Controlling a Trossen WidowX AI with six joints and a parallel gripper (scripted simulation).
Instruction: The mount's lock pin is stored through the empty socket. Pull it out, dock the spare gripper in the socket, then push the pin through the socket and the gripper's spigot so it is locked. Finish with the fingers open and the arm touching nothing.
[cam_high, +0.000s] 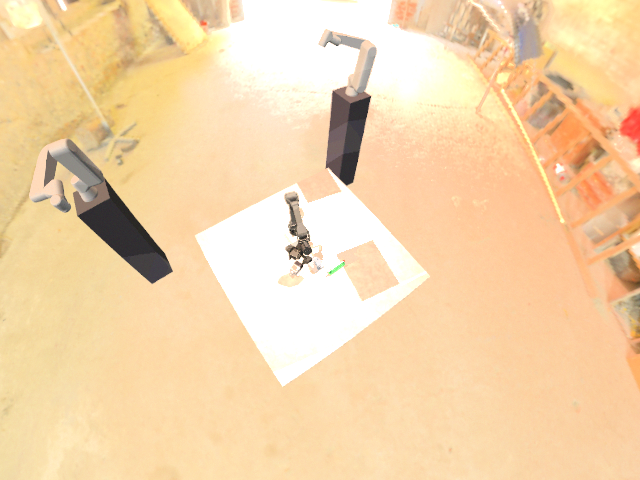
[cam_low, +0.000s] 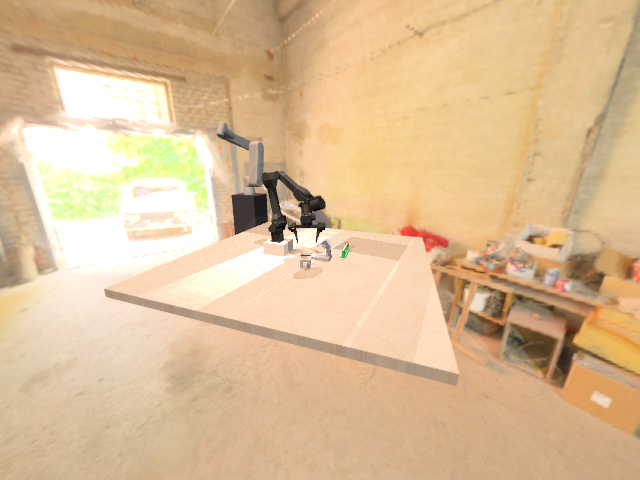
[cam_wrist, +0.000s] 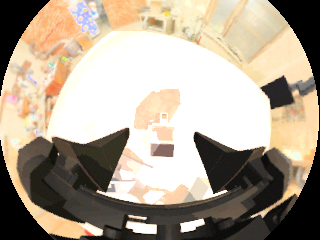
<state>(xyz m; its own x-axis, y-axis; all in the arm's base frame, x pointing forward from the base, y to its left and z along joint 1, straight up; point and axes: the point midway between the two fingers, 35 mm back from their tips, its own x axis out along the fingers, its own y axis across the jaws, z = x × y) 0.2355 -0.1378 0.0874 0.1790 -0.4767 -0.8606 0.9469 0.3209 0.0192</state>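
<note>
Now: gripper tip 100 mm above the spare gripper and 10 mm past it. Round my gripper tip: green strip: 250 mm to the left, 150 mm ahead, 100 mm below; grey mount: 150 mm to the left, 70 mm below, 50 mm ahead.
</note>
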